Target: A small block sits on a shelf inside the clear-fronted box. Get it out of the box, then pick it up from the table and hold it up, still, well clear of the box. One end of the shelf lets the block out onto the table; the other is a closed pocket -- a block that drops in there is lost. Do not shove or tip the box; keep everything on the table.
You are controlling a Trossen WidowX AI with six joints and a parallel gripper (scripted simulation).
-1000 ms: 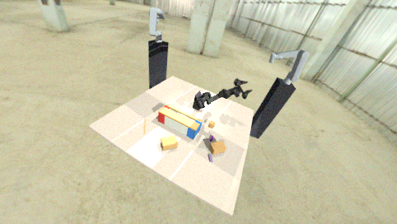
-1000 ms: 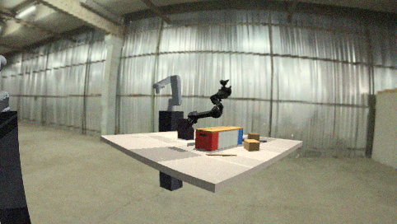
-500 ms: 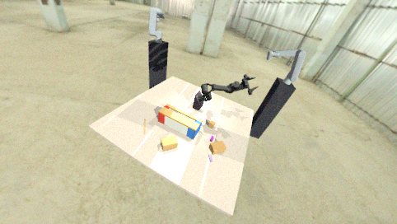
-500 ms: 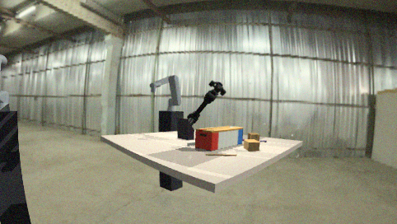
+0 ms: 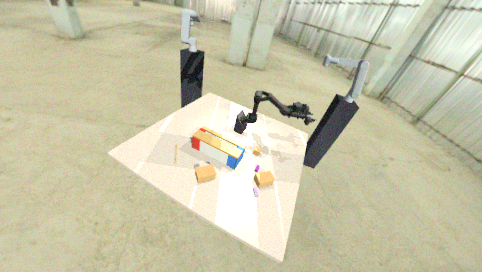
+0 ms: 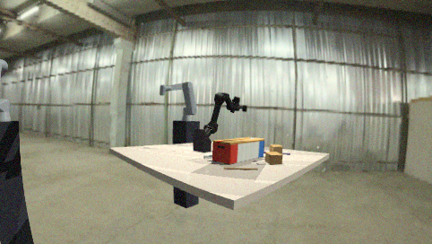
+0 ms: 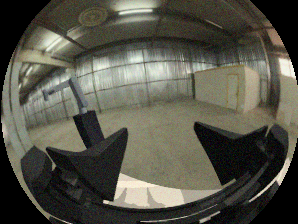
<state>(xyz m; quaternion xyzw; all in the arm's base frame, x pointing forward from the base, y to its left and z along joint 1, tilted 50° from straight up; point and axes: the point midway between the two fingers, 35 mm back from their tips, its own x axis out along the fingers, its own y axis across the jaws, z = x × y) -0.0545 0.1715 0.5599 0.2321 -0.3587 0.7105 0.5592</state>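
My gripper tip is 37 cm short of the green block, 66 cm to the left of it and 28 cm above it. Round my gripper tip: thin stick: 57 cm ahead, 90 cm to the right, 36 cm below; clear-fronted box: 36 cm ahead, 64 cm to the right, 31 cm below.
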